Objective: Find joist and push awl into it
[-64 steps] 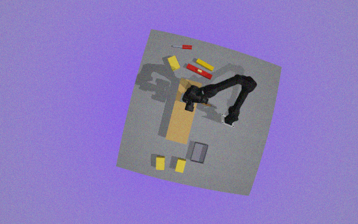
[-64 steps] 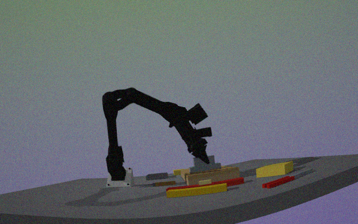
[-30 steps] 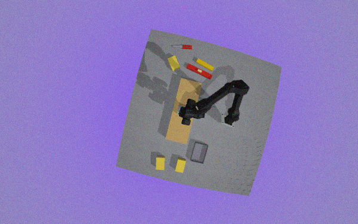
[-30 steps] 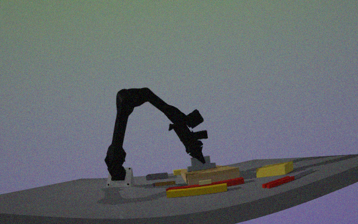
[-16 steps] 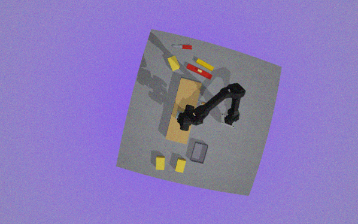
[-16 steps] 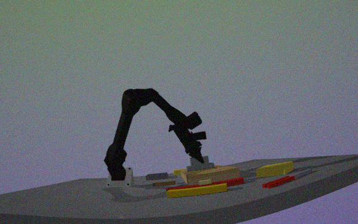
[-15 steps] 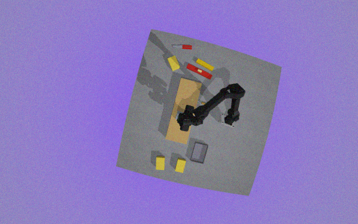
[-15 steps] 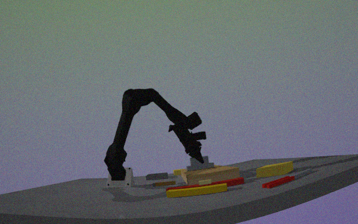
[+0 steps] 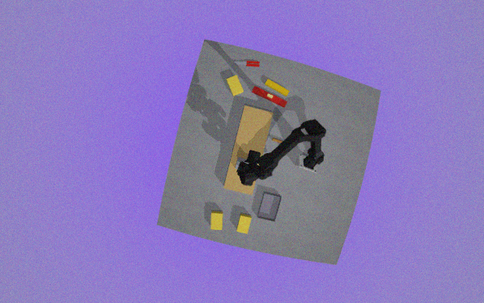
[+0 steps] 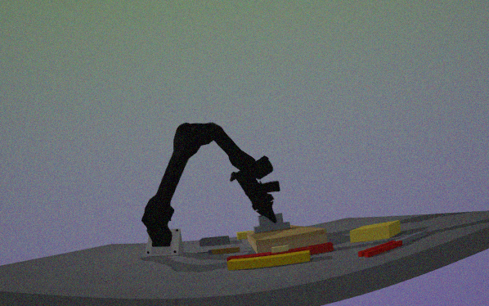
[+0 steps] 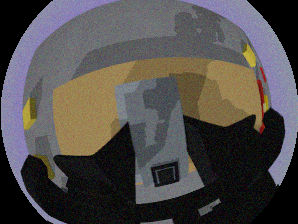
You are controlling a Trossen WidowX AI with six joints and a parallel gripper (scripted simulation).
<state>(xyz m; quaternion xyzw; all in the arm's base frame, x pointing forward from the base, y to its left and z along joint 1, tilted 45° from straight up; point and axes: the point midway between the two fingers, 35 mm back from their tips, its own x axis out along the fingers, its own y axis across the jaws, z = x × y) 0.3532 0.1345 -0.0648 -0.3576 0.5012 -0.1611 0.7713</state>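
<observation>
Right now my gripper tip is 25 cm past the grey tray, 20 cm to the right of it and 5 cm above it. The rest, counted from my gripper tip: stud finder 3 cm behind, 2 cm above; then awl 19 cm behind, 21 cm to the right, 6 cm below; then red level 46 cm to the right, 5 cm below.
</observation>
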